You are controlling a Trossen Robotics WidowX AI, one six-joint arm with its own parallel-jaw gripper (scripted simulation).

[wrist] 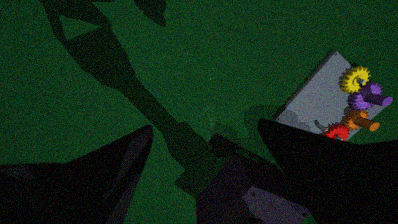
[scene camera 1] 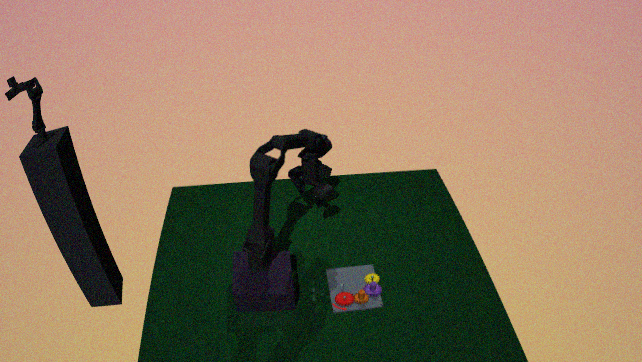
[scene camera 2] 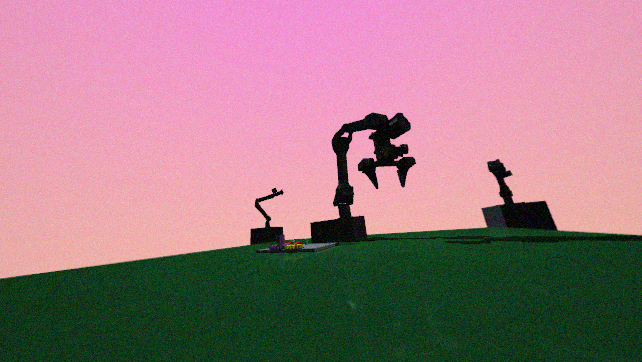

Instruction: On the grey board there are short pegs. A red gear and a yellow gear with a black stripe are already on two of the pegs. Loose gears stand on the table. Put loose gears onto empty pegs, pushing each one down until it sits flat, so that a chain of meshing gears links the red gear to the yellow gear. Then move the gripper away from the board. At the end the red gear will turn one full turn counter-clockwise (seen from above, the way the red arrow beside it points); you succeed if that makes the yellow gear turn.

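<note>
Gripper [scene camera 2: 390,188], [wrist: 206,126], [scene camera 1: 311,201]: open, holding nothing. A purple gear [wrist: 364,98] is also present.
</note>
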